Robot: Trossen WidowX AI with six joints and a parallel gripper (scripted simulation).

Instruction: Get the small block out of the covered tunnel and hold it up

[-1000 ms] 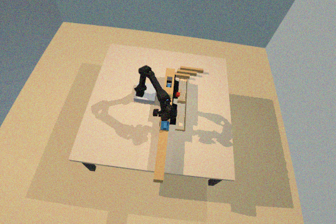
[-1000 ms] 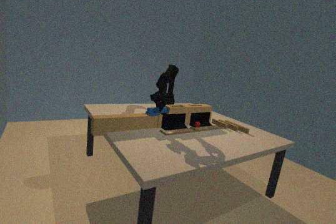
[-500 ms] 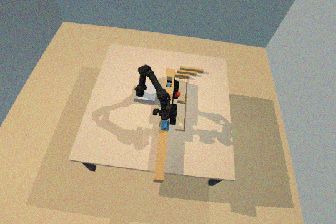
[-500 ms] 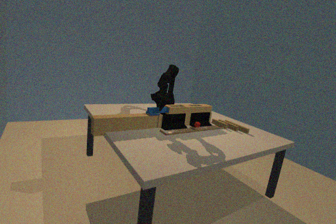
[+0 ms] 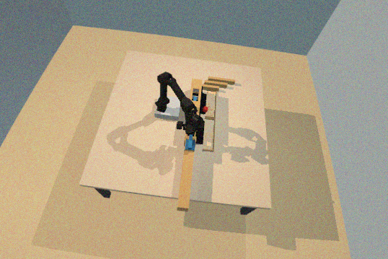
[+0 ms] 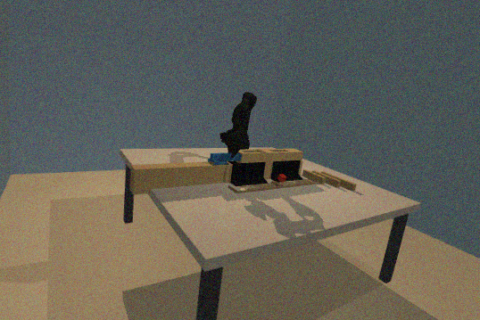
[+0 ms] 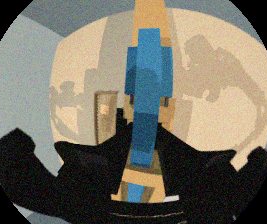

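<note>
The wooden tunnel lies 60 mm below my gripper tip, 30 mm to the left of it and 20 mm ahead of it. Round my gripper tip: small red block: 310 mm to the left, 100 mm below, 40 mm ahead.
</note>
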